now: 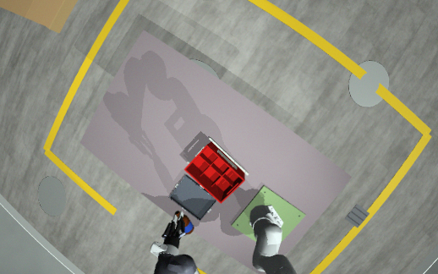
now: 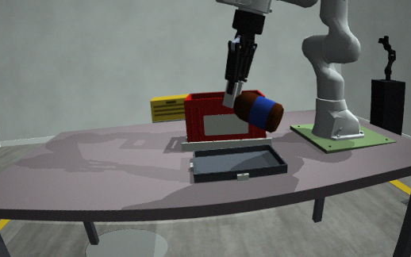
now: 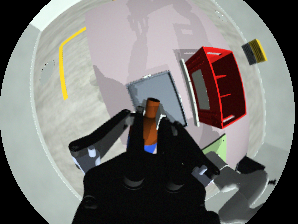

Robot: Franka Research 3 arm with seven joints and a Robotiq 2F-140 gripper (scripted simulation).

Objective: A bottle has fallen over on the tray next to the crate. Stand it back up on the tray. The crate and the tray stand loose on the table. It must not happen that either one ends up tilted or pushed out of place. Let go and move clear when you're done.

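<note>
My hand is 4 cm past the glass bottle, 4 cm above it and 2 cm to the right of it. Also, from my hand: tray (20 cm below, 5 cm to the right); then red crate (31 cm to the right, 13 cm below, 3 cm ahead).
</note>
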